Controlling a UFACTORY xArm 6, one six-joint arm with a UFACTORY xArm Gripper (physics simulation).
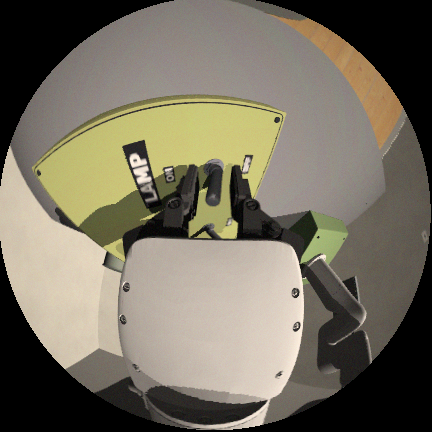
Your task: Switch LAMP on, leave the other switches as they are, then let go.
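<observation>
The yellow-green switch panel lies below the gripper. Its black LAMP label is at the left, with the ON tag beside it and the OFF tag on the right. The LAMP switch's dark lever stands between these tags. My gripper is partly open, one finger on each side of the lever, with visible gaps and no grip on it. A second switch lever shows partly between the finger bases; the gripper body hides the panel's lower part.
A green box with a grey crank-like part is at the right. A grey-green cylinder shows partly at the left, beside the gripper body. The grey table top surrounds the panel, with wooden floor beyond its edge.
</observation>
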